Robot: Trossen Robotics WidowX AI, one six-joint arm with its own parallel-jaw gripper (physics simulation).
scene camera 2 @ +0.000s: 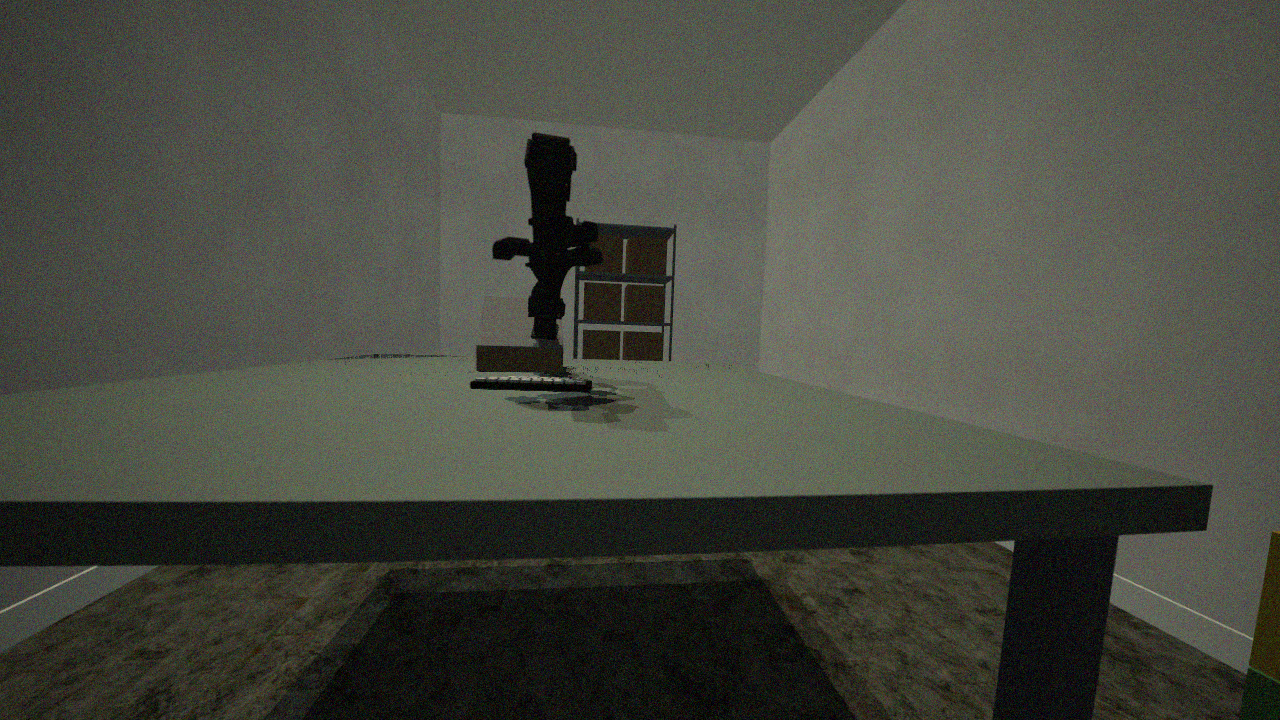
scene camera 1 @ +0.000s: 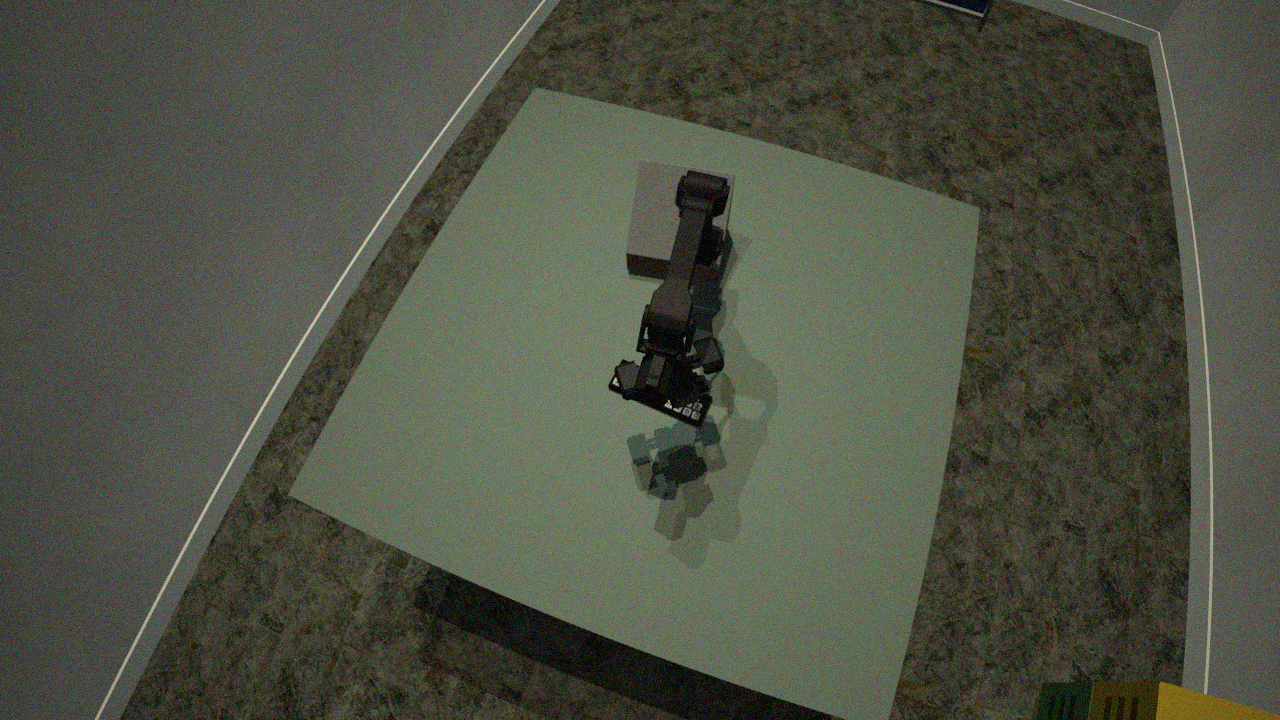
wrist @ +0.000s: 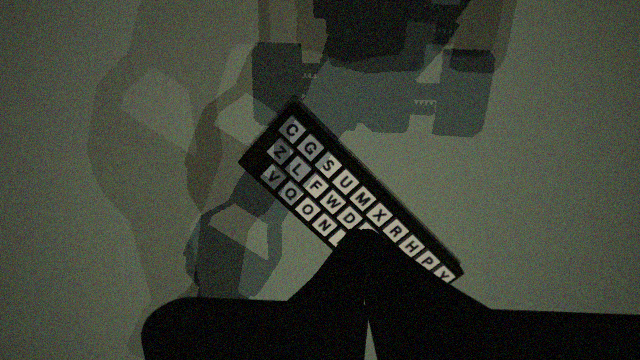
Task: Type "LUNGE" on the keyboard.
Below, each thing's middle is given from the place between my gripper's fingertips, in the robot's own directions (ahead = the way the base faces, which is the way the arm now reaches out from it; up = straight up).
The black keyboard (scene camera 2: 512,382) lies 4 cm behind my hand, 4 cm to the right of it and 15 cm below it.
